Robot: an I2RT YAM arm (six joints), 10 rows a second.
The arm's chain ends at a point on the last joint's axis. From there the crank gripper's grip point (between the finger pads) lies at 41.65 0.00 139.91 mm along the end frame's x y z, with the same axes.
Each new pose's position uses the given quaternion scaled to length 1; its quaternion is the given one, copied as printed.
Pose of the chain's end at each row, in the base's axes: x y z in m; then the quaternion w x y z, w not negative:
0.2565 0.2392 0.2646 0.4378 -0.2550 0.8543 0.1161
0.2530 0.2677 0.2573 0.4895 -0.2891 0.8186 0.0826
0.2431 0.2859 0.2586 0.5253 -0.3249 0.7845 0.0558
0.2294 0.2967 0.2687 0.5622 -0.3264 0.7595 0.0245
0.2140 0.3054 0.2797 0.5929 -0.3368 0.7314 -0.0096
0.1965 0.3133 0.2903 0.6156 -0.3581 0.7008 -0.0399
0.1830 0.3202 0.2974 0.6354 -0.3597 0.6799 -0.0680
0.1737 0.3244 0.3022 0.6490 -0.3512 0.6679 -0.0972
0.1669 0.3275 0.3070 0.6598 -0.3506 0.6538 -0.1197
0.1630 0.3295 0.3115 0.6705 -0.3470 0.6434 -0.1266
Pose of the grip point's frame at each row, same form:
0.3326 0.2843 0.1485 0.4378 -0.2550 0.8543 0.1161
0.3437 0.3099 0.1510 0.4895 -0.2891 0.8186 0.0826
0.3435 0.3271 0.1609 0.5253 -0.3249 0.7845 0.0558
0.3402 0.3337 0.1812 0.5622 -0.3264 0.7595 0.0245
0.3333 0.3383 0.2023 0.5929 -0.3368 0.7314 -0.0096
0.3218 0.3442 0.2221 0.6156 -0.3581 0.7008 -0.0399
0.3135 0.3472 0.2378 0.6354 -0.3597 0.6799 -0.0680
0.3082 0.3452 0.2495 0.6490 -0.3512 0.6679 -0.0972
0.3042 0.3447 0.2605 0.6598 -0.3506 0.6538 -0.1197
0.3018 0.3461 0.2696 0.6705 -0.3470 0.6434 -0.1266

